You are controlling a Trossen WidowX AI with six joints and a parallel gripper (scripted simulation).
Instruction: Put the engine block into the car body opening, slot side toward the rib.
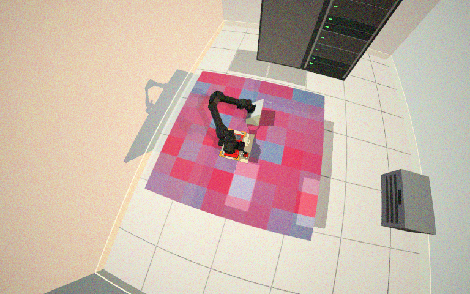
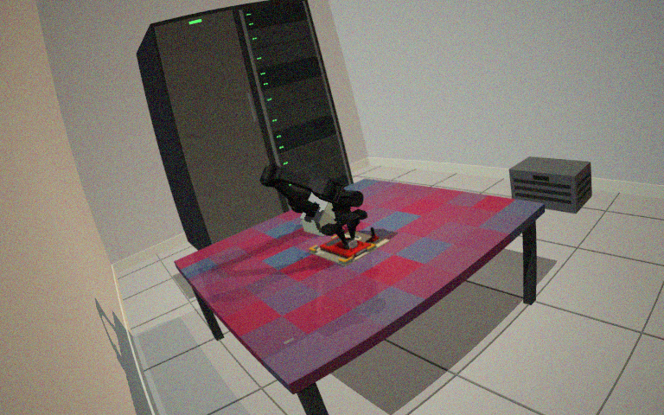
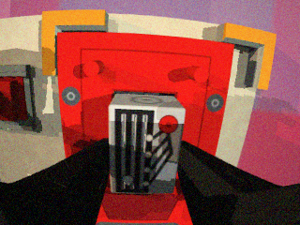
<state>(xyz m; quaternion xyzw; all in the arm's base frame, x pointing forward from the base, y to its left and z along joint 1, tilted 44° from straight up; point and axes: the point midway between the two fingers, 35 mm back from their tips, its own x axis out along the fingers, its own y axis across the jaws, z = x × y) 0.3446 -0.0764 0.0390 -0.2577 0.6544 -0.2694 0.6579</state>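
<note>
My gripper tip is now 10 mm above the grey engine block. Also, from my gripper tip: beige fixture plate 40 mm behind, 30 mm below, 10 mm to the left.
</note>
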